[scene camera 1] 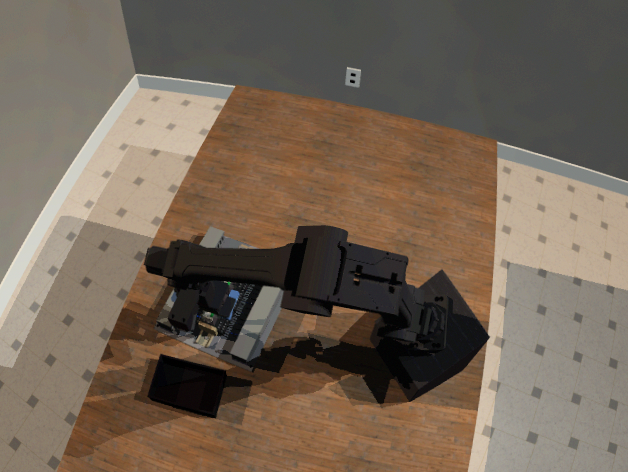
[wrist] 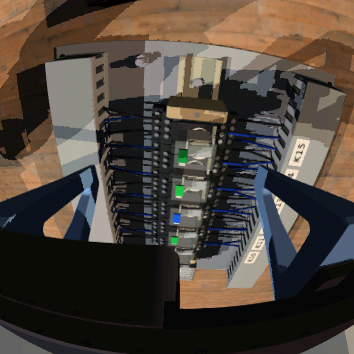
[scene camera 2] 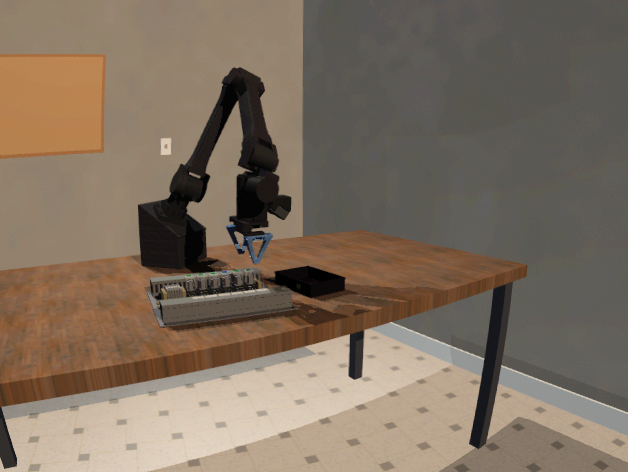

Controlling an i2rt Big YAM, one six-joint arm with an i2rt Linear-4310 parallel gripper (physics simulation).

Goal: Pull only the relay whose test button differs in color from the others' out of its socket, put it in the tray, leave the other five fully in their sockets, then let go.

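Frame: origin at the arm's base, x right, y ahead, z up, level; centimetres.
Seen in the pictures: gripper, fingertip midpoint: point(scene camera 1: 210, 311) point(wrist: 175, 173) point(scene camera 2: 248, 258); arm's base, link origin: point(scene camera 1: 428, 323) point(scene camera 2: 170, 216).
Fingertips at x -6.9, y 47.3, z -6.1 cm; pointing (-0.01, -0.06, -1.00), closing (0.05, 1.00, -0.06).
Offsets run from my fingertips to a thing's top centre. "pt": to the spot under its first point.
The relay with the blue test button @(pt dx +7.1, dy +1.6, dz -3.9 cm) point(scene camera 2: 225, 279) point(wrist: 191, 218) stands upright in the socket row, between relays with green buttons. Green-button relays @(dx +0.5, dy +1.0, dz -2.6 cm) point(scene camera 2: 248, 277) point(wrist: 200, 156) stand on both sides of it. In the wrist view the far end of the row is partly hidden by the gripper body. My gripper point(scene camera 2: 248, 256) point(wrist: 175, 173) is open and empty, pointing down above the row, its blue fingers spread to either side. The arm hides much of the row in scene camera 1. The black tray @(dx -16.8, dy +1.4, dz -6.0 cm) point(scene camera 1: 221, 393) point(scene camera 2: 324, 288) stands beside the panel's end, with no relay visible in it.
Two long grey wire ducts @(dx +8.1, dy -10.0, dz -5.2 cm) point(scene camera 1: 258, 322) @(dx +10.5, dy +9.9, dz -5.2 cm) point(scene camera 2: 228, 304) point(wrist: 72, 110) flank the relays; one carries K labels. Thin wires run from sockets to ducts. A tan end block @(dx -1.5, dy +1.3, dz -5.5 cm) point(wrist: 196, 112) closes the row's near end. The arm's black base point(scene camera 1: 441, 334) point(scene camera 2: 164, 238) stands on the table.
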